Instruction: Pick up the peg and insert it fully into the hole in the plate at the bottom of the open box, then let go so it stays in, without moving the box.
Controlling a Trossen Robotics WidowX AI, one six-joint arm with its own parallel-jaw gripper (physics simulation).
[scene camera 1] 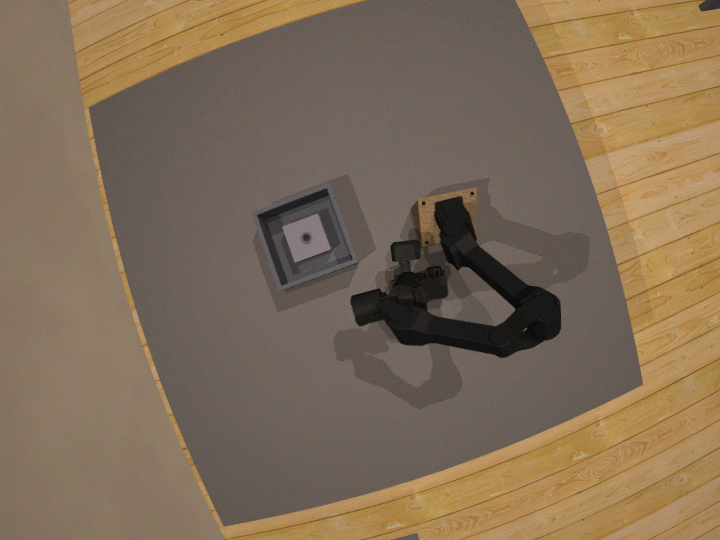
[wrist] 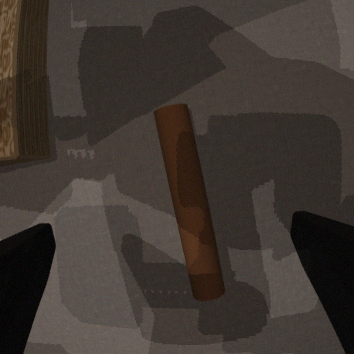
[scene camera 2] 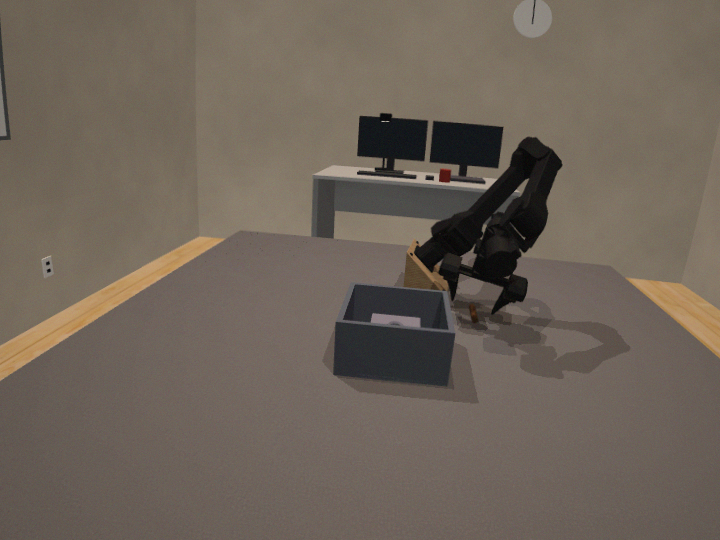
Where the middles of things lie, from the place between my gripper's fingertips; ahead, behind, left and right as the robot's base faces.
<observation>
I see the brown peg [wrist: 176, 138] 20 mm below my hand, 10 mm to the left of it and 10 mm behind it. From my hand the other things lie so: pale plate [scene camera 1: 296, 232]: 220 mm ahead, 150 mm to the right, 10 mm above; then grey-blue box [scene camera 2: 422, 355]: 220 mm ahead, 150 mm to the right, 20 mm above.
</observation>
